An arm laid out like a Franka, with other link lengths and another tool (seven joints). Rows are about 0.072 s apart.
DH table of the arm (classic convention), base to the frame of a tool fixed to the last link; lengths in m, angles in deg. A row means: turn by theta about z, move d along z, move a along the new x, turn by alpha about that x. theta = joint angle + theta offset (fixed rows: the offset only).
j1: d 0.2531, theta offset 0, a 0, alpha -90
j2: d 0, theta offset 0, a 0, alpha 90
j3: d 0.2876, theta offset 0, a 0.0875, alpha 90
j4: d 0, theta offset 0, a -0.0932, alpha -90
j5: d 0.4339, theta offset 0, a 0, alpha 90
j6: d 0, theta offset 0, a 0.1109, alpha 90
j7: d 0.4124, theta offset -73.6, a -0.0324, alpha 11
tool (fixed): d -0.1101, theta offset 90, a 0, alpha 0
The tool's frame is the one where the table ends.
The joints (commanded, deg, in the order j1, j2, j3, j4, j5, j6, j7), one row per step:
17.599, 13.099, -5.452, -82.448, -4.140, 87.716, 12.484
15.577, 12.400, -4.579, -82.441, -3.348, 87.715, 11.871
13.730, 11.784, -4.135, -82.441, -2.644, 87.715, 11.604
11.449, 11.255, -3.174, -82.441, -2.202, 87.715, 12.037
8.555, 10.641, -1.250, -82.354, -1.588, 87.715, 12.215
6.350, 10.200, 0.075, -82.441, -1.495, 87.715, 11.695
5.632, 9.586, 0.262, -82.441, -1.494, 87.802, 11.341
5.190, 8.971, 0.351, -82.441, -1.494, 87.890, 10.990
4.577, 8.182, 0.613, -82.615, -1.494, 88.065, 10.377
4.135, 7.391, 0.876, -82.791, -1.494, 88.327, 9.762
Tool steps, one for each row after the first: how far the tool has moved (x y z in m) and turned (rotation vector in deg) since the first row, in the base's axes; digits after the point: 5 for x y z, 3 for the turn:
0.00104, -0.00930, 0.00673, 1.225, -0.395, -0.636
0.00202, -0.02194, 0.01288, 2.187, -0.826, -1.838
0.00245, -0.03526, 0.01825, 2.877, -1.286, -3.634
0.00277, -0.04378, 0.02512, 3.950, -1.836, -4.849
0.00301, -0.05384, 0.02908, 4.377, -2.120, -5.235
0.00360, -0.05997, 0.03628, 4.538, -2.802, -5.390
0.00401, -0.06403, 0.04351, 4.675, -3.483, -5.368
0.00413, -0.06811, 0.05128, 4.856, -4.230, -5.079
0.00456, -0.07014, 0.05922, 5.037, -5.059, -4.609

